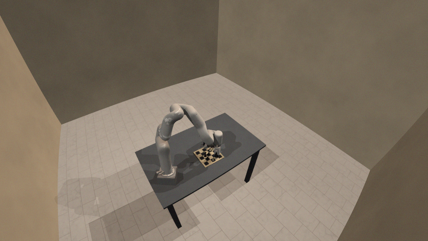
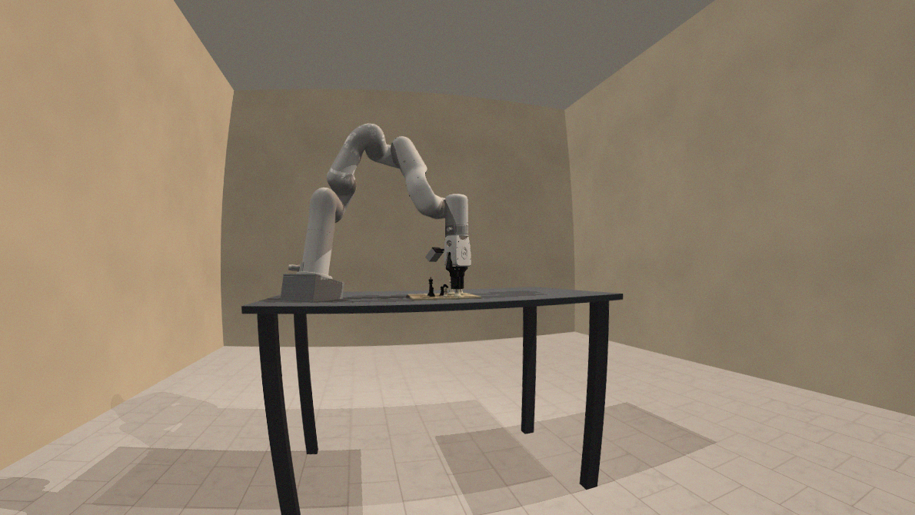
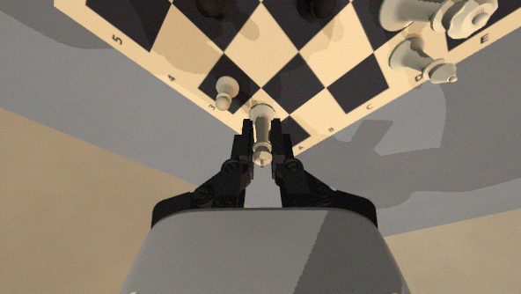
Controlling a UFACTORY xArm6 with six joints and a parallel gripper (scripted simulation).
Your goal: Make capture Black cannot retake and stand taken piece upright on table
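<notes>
Right now the white pawn is 40 mm behind my hand and 30 mm below it. The rest, counted from my hand: white bishop 10 mm below; then chessboard 80 mm to the left, 50 mm below, 30 mm behind.
</notes>
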